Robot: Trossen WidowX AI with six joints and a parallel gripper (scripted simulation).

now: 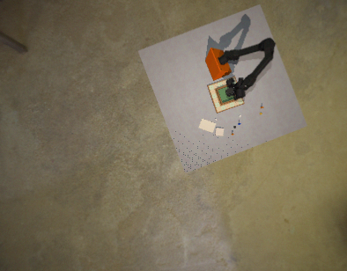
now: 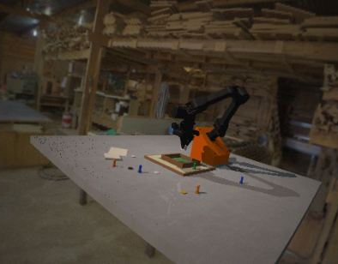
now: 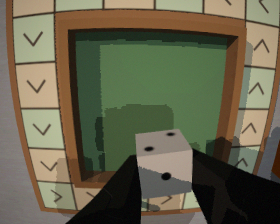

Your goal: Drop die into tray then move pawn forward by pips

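My gripper tip is 30 mm short of the green pawn, 100 mm to the right of it and 60 mm above it. From my gripper tip the other things lie so: white die (right at my gripper tip).
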